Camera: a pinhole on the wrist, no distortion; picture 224 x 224 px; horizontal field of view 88.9 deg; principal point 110.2 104.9 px. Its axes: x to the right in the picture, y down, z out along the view. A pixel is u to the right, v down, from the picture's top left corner.
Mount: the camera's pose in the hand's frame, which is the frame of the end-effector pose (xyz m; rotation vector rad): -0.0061 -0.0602 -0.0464 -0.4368 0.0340 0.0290
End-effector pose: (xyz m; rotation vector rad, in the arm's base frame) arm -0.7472 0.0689 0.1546 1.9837 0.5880 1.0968
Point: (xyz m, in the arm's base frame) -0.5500 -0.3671 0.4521
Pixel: 99.3 192.2
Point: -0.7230 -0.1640 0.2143
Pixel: 53.5 187.6
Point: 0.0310 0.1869 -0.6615
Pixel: outside the picture
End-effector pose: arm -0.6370 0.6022 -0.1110 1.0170 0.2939 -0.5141
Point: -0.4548 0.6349 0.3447
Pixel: 94.7 198.1
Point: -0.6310 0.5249 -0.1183
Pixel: 142.8 79.7
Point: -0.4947 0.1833 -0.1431
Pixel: 191.1 25.7
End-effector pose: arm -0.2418 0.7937 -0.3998 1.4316 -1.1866 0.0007
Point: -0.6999 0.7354 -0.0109
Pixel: 125.1 208.3
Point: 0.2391 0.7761 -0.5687
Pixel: behind the camera
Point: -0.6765 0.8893 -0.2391
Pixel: 61.2 212.9
